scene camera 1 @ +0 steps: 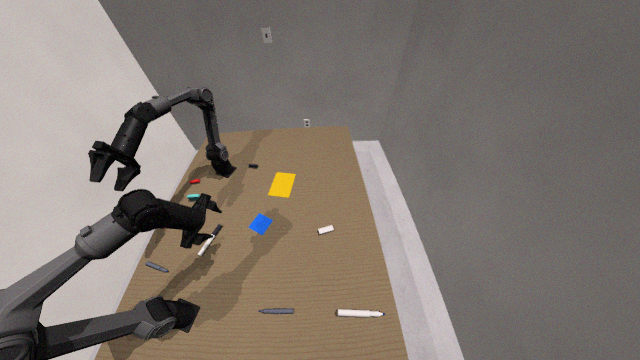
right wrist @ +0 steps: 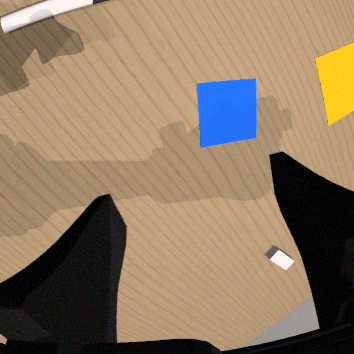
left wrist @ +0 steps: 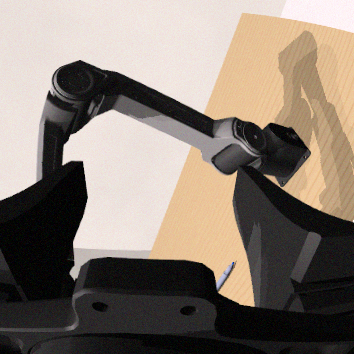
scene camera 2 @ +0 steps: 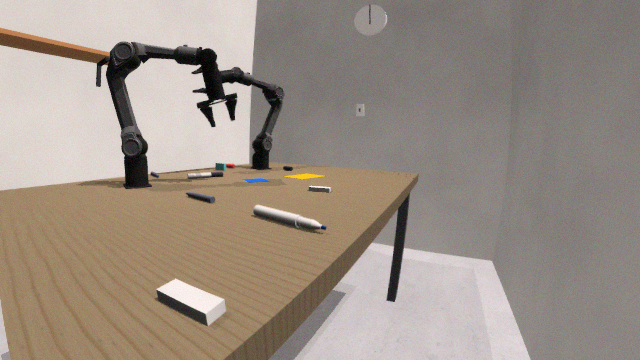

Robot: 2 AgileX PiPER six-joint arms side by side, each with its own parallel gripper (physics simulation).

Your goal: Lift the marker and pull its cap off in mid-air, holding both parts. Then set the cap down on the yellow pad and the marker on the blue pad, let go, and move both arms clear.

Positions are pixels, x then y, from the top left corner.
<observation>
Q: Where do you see a blue pad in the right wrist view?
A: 226,109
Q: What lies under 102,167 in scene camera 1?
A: My left gripper.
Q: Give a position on a white marker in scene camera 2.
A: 283,217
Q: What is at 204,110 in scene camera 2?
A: My right gripper.
</observation>
